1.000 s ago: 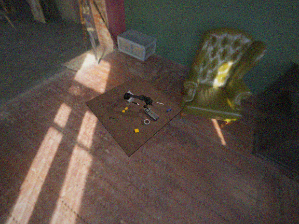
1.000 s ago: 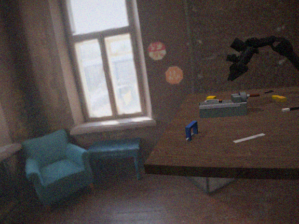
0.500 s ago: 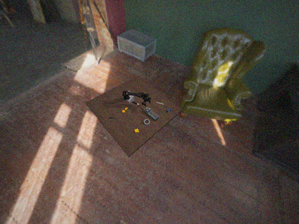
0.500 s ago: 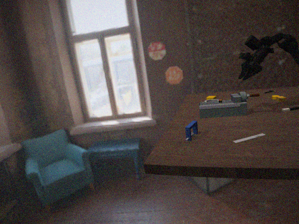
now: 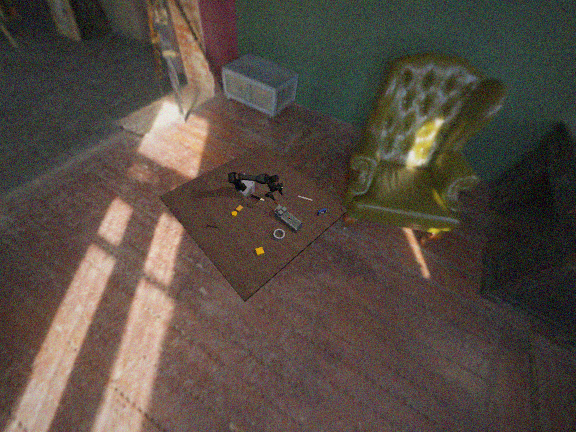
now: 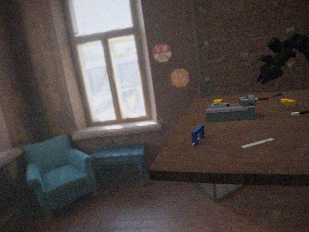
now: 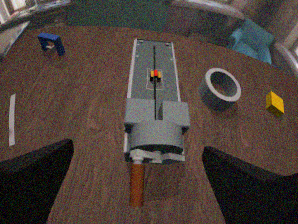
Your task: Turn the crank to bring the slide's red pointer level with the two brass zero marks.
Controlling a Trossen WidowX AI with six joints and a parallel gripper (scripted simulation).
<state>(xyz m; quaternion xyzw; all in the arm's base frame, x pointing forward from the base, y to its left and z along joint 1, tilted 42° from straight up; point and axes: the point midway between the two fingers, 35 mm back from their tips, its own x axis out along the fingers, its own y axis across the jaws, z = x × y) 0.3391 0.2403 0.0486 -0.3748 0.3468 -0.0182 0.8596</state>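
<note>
My gripper tip is now 90 mm above the crank handle, 20 mm past it and 10 mm to the left of it. Round my gripper tip: blue u-shaped piece (350 mm to the left, 260 mm ahead, 160 mm below); then white strip (330 mm to the left, 190 mm below, 20 mm ahead); then red pointer (170 mm ahead, 110 mm below, 10 mm to the left).
</note>
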